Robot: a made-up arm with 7 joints. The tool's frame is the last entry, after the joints.
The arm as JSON. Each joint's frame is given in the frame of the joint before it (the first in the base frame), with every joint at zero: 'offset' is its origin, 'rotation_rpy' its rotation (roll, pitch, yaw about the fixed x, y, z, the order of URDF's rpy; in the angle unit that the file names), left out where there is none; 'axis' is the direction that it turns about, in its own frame. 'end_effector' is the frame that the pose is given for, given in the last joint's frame.
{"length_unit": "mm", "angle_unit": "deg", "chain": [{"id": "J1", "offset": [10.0, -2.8, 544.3], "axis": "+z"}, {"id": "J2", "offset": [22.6, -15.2, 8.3], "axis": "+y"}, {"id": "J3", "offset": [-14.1, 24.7, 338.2], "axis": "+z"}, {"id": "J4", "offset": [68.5, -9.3, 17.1], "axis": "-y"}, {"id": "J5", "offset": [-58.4, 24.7, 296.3], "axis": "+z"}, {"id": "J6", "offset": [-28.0, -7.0, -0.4], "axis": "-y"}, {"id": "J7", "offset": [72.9, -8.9, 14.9], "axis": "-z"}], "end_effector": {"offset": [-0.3, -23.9, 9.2], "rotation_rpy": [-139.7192, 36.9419, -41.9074]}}
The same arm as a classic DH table. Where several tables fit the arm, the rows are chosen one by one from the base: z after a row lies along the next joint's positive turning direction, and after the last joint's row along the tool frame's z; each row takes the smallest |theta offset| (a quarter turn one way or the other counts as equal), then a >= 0, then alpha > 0; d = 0 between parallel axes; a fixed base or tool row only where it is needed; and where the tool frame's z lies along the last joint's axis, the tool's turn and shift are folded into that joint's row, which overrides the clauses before.
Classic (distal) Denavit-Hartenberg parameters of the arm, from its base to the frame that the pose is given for. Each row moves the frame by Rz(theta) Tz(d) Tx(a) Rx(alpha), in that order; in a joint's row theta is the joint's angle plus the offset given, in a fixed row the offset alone. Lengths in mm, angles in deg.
base (fixed): d 0.0; theta offset -15.64; a 10.4; alpha 0.00
J1: d 552.6; theta offset 15.64; a 22.6; alpha -90.00
J2: d 9.5; theta offset 0.00; a -14.1; alpha 90.00
J3: d 355.3; theta offset 0.00; a 68.5; alpha 90.00
J4: d -15.4; theta offset 0.00; a -58.4; alpha -90.00
J5: d 295.9; theta offset 0.00; a -28.0; alpha 90.00
J6: d 15.9; theta offset 0.00; a 72.9; alpha 90.00
J7: d -5.8; theta offset 6.56; a 2.4; alpha 52.43
tool (fixed): d -30.0; theta offset 49.31; a 0.0; alpha 0.00

